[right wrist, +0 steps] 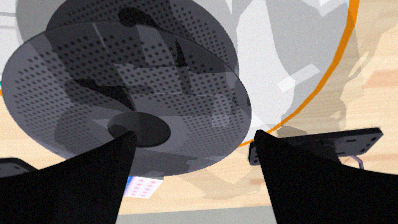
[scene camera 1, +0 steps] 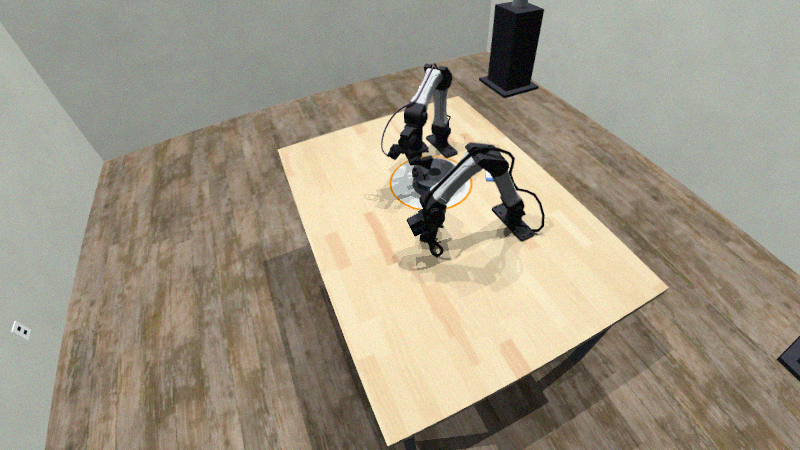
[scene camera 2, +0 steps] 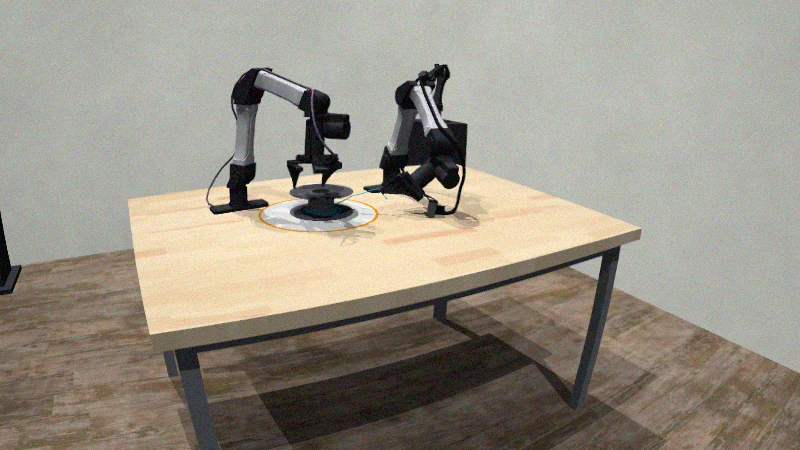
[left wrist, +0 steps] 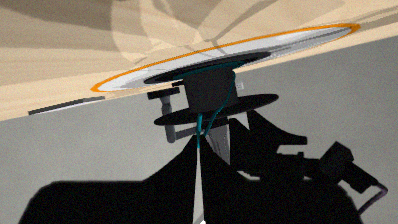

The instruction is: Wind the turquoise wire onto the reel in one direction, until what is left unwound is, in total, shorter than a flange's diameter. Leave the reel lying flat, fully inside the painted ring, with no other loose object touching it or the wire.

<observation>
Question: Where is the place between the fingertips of the left gripper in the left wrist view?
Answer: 198, 137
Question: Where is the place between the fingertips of the right gripper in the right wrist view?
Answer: At 195, 133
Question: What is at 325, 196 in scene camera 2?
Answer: A dark reel.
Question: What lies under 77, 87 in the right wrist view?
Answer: A dark reel.
</observation>
